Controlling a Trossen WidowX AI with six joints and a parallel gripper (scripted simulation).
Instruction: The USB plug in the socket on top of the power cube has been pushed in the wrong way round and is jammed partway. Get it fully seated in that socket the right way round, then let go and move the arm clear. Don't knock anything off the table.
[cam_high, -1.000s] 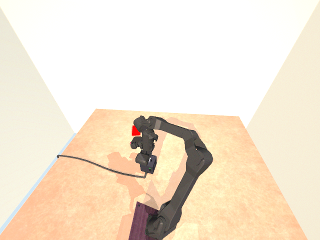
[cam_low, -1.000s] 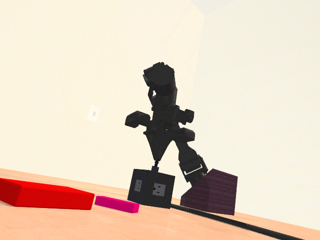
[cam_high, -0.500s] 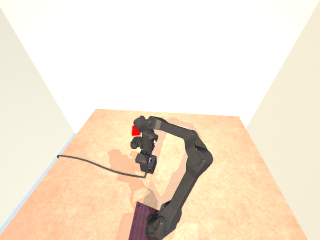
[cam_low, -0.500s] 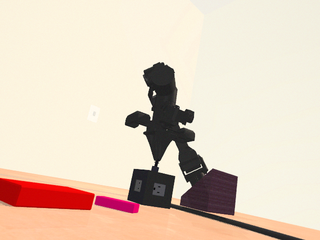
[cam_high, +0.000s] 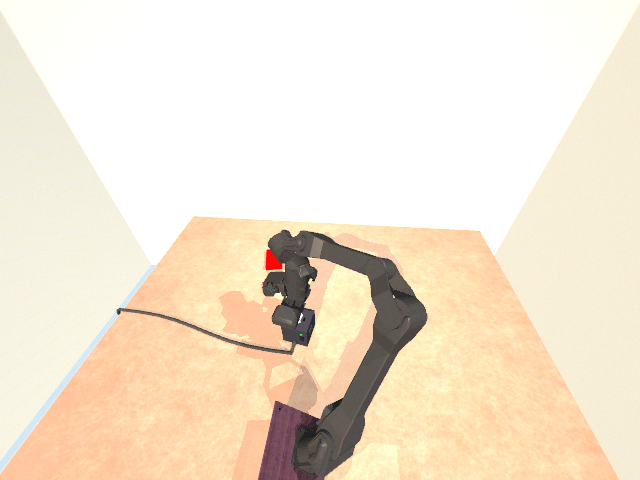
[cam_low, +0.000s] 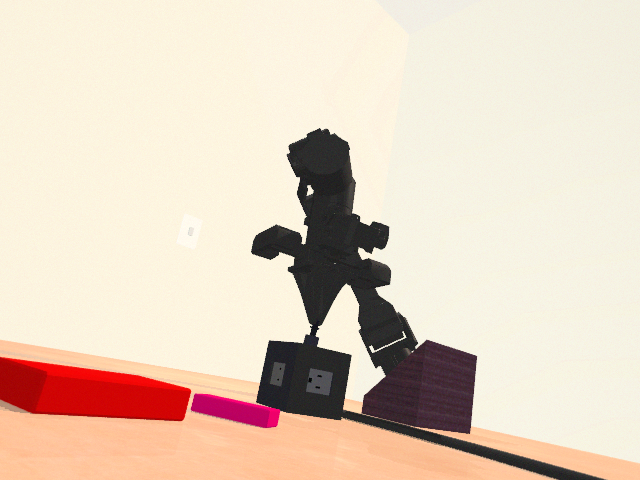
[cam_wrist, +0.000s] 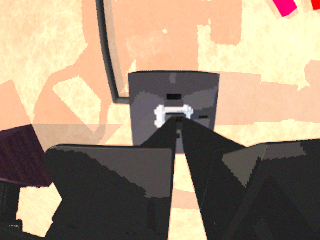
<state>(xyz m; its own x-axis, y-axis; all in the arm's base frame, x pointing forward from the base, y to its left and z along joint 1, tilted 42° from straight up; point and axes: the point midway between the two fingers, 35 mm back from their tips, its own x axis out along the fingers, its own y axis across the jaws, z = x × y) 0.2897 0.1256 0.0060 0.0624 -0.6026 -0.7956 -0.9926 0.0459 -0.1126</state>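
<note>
My gripper tip is now 1 cm above the USB plug. From my gripper tip the other things lie so: red block: 28 cm ahead, 16 cm to the left, 9 cm below; then pink block: 17 cm ahead, 13 cm to the left, 10 cm below.
</note>
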